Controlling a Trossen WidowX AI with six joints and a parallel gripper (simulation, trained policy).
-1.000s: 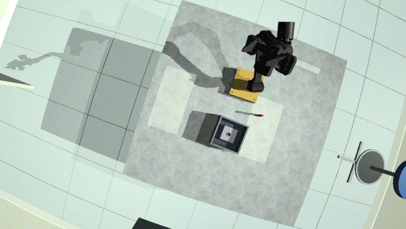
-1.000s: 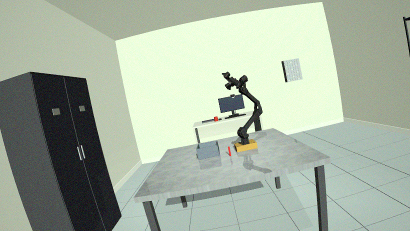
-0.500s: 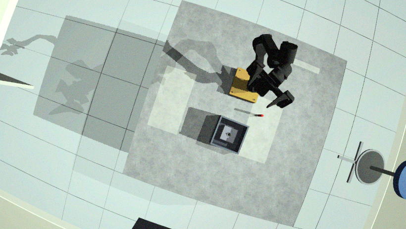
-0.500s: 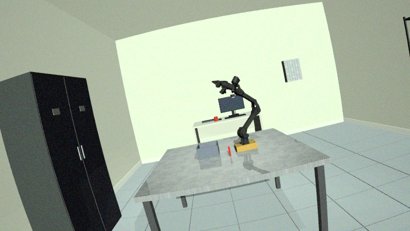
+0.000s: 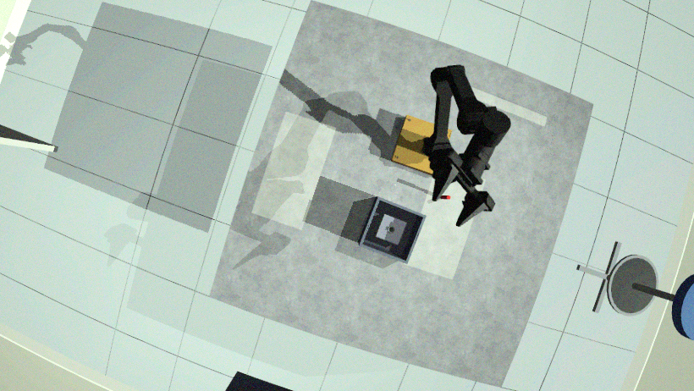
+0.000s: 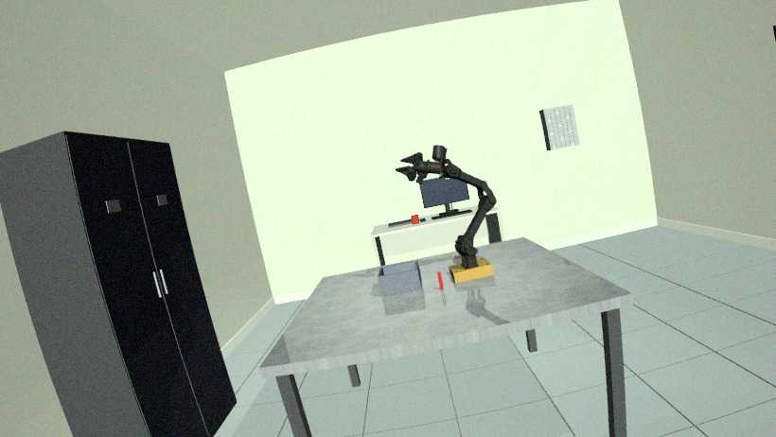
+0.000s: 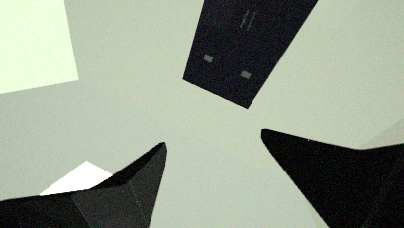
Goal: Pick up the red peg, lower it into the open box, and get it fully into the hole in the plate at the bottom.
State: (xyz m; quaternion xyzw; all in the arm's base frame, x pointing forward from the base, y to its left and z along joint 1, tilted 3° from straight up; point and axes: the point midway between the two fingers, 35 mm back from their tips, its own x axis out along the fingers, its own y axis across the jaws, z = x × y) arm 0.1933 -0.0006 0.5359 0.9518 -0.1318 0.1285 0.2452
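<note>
Now: gripper tip 9 cm past the red peg, 15 cm to the right of it and 54 cm above it. Round my gripper tip: grey box: 10 cm ahead, 56 cm below; light grey plate: 10 cm ahead, 54 cm below.
</note>
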